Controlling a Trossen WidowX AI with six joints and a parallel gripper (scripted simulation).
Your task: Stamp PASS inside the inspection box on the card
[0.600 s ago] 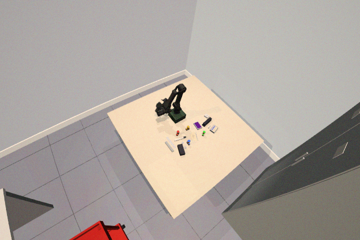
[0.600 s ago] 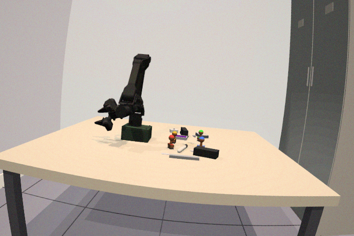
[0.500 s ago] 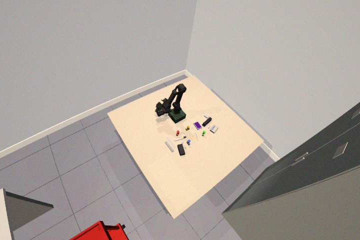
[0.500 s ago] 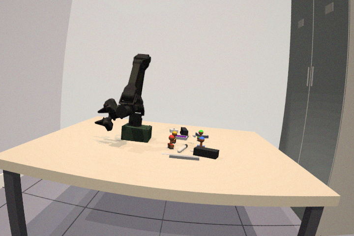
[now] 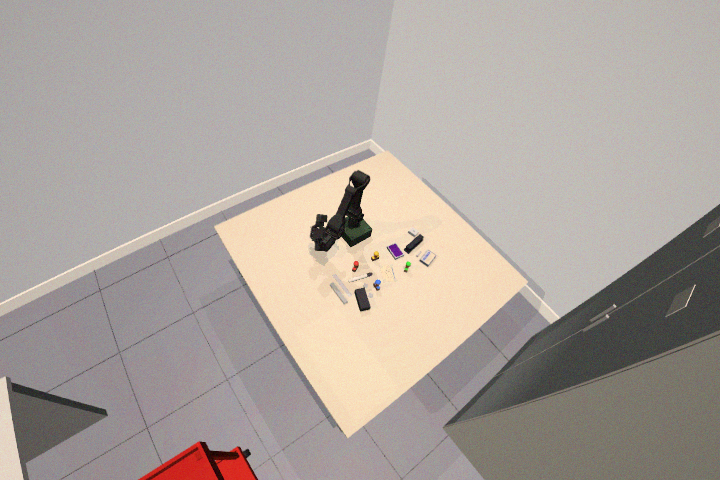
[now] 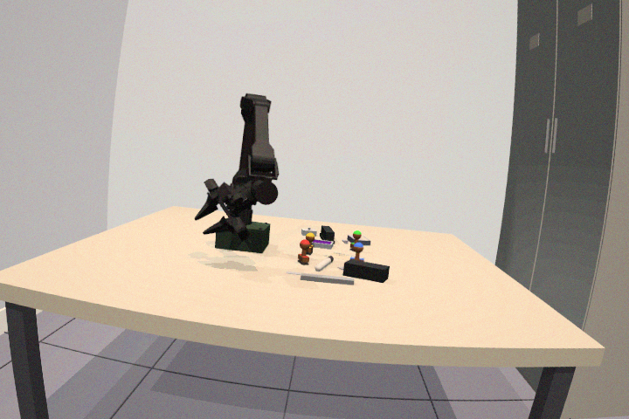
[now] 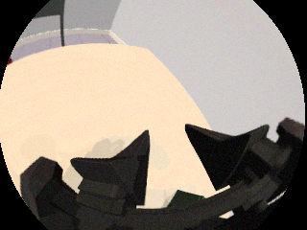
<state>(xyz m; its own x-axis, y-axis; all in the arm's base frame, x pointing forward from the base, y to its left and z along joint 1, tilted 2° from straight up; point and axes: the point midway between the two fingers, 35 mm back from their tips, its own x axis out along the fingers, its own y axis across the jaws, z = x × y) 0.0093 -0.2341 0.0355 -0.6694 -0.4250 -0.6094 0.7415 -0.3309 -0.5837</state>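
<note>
The green-knobbed stamp lies 410 mm to the left of my gripper tip, 360 mm ahead of it and 70 mm below it. From my gripper tip the other things lie so: red-knobbed stamp: 250 mm ahead, 150 mm to the left, 70 mm below; white pen: 310 mm ahead, 170 mm to the left, 80 mm below; yellow-knobbed stamp: 280 mm to the left, 230 mm ahead, 70 mm below.
</note>
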